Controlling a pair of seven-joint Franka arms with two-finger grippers.
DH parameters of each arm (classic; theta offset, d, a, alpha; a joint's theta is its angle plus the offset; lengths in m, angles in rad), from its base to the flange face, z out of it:
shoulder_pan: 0 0.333 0 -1.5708
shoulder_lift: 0 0 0 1.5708
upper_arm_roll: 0 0.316 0.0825 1.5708
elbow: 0 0 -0.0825 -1.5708
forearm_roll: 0 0.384 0 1.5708
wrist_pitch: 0 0 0.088 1.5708
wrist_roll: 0 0.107 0 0
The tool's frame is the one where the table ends.
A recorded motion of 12 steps. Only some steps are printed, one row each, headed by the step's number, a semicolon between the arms.
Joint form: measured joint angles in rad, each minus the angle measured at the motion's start. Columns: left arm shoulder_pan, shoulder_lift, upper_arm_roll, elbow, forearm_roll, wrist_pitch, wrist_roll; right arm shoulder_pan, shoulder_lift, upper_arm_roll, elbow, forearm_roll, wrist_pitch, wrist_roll.
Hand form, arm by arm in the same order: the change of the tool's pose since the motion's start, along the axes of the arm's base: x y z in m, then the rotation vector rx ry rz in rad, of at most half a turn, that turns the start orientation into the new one. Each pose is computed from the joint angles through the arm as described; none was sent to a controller.
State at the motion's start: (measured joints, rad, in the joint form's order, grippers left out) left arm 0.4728 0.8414 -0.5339 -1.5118 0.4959 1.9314 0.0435; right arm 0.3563 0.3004 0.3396 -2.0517 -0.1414 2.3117 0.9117
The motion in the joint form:
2: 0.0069 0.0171 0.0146 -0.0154 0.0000 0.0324 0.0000; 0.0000 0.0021 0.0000 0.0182 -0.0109 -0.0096 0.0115
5: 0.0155 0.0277 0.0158 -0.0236 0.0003 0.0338 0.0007; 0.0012 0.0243 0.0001 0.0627 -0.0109 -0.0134 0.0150
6: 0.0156 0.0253 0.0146 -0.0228 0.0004 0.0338 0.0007; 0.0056 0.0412 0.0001 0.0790 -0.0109 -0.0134 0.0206
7: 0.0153 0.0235 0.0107 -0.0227 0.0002 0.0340 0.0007; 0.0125 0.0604 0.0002 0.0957 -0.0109 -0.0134 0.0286
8: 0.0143 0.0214 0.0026 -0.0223 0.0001 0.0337 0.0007; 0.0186 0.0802 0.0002 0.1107 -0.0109 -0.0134 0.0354
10: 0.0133 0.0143 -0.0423 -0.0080 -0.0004 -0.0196 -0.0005; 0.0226 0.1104 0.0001 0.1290 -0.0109 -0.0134 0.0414
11: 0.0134 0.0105 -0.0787 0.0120 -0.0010 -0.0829 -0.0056; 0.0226 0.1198 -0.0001 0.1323 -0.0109 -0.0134 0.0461
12: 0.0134 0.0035 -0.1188 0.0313 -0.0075 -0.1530 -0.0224; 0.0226 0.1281 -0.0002 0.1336 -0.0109 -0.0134 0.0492
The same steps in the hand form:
2: -0.0044 0.0077 -0.0174 -0.0065 0.0027 0.0108; 0.0043 0.0021 0.0056 -0.0018 -0.0111 -0.0059
5: -0.0089 0.0118 -0.0270 -0.0117 0.0187 0.0163; 0.0147 0.0092 0.0116 0.0156 -0.0219 -0.0128
6: -0.0081 0.0115 -0.0250 -0.0113 0.0154 0.0158; 0.0169 0.0136 0.0089 0.0199 -0.0187 -0.0159
7: -0.0074 0.0094 -0.0231 -0.0132 0.0122 0.0131; 0.0181 0.0193 0.0049 0.0235 -0.0135 -0.0189
8: -0.0063 0.0045 -0.0200 -0.0176 0.0075 0.0070; 0.0190 0.0242 -0.0003 0.0257 -0.0065 -0.0215
10: -0.0040 -0.0158 -0.0038 -0.0312 0.0245 -0.0174; 0.0213 0.0284 -0.0103 0.0259 0.0076 -0.0261
11: -0.0033 -0.0294 0.0105 -0.0362 0.0517 -0.0299; 0.0218 0.0286 -0.0145 0.0243 0.0137 -0.0315
12: -0.0041 -0.0449 0.0275 -0.0409 0.0828 -0.0320; 0.0218 0.0286 -0.0189 0.0218 0.0204 -0.0350

